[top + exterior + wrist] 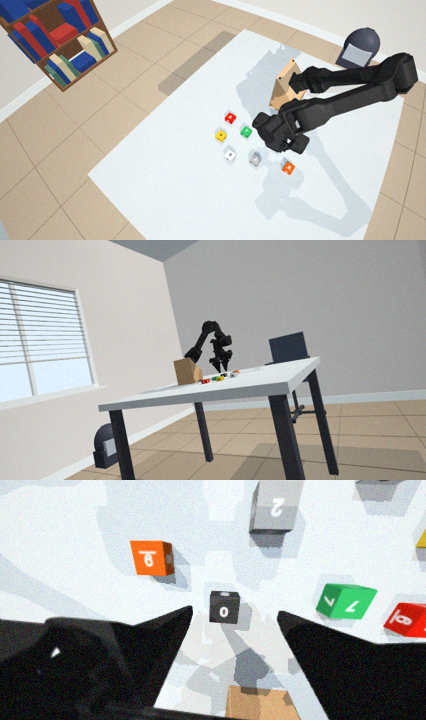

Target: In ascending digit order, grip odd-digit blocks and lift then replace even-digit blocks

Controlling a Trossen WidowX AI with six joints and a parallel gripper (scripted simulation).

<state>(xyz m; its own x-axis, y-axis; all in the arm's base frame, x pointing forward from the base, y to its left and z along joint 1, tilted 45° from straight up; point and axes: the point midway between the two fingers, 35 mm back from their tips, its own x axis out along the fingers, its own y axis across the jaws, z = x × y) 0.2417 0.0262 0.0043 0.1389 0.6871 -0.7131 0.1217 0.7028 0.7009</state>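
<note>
My gripper tip is 2 cm above the black block and 1 cm to the right of it. Round my gripper tip: orange block: 8 cm to the left, 6 cm ahead, 2 cm below; then green block marked 7: 12 cm to the right, 2 cm below, 1 cm behind; then grey block marked 2: 8 cm ahead, 4 cm to the right, 2 cm below.
</note>
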